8 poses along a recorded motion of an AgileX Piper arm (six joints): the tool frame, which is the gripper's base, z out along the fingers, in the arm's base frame.
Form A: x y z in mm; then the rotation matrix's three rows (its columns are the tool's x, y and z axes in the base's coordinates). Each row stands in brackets.
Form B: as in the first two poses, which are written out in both.
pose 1, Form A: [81.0, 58.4, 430.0], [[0.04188, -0.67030, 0.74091], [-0.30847, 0.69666, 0.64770], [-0.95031, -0.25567, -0.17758]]
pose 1, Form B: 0.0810, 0.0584, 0.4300, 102.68, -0.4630, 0.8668, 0.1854
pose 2, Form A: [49.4, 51.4, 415.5], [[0.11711, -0.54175, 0.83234], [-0.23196, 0.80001, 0.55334], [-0.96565, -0.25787, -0.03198]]
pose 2, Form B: 0.0494, 0.0514, 0.4155, 93.29, -0.4063, 0.9005, 0.1552
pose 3, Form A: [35.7, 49.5, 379.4], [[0.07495, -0.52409, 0.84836], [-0.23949, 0.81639, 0.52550], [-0.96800, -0.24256, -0.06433]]
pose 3, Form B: 0.0357, 0.0495, 0.3794, 94.96, -0.3855, 0.9116, 0.1428
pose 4, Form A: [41.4, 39.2, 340.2], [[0.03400, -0.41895, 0.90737], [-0.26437, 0.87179, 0.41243], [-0.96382, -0.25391, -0.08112]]
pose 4, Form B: 0.0414, 0.0392, 0.3402, 95.03, -0.3345, 0.9392, 0.0776
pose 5, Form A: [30.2, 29.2, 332.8], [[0.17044, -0.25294, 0.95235], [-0.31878, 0.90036, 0.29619], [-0.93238, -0.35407, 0.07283]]
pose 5, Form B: 0.0302, 0.0292, 0.3328, 85.88, -0.3260, 0.9448, -0.0330
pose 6, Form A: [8.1, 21.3, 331.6], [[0.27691, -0.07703, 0.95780], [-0.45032, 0.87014, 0.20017], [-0.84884, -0.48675, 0.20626]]
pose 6, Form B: 0.0081, 0.0213, 0.3316, 79.83, -0.3489, 0.9178, -0.1896
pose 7, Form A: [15.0, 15.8, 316.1], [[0.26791, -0.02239, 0.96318], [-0.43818, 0.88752, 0.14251], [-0.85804, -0.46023, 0.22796]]
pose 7, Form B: 0.0150, 0.0158, 0.3161, 78.95, -0.3071, 0.9278, -0.2118
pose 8, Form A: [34.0, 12.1, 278.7], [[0.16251, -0.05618, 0.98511], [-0.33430, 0.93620, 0.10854], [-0.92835, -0.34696, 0.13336]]
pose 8, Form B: 0.0340, 0.0121, 0.2787, 83.34, -0.2293, 0.9632, -0.1400
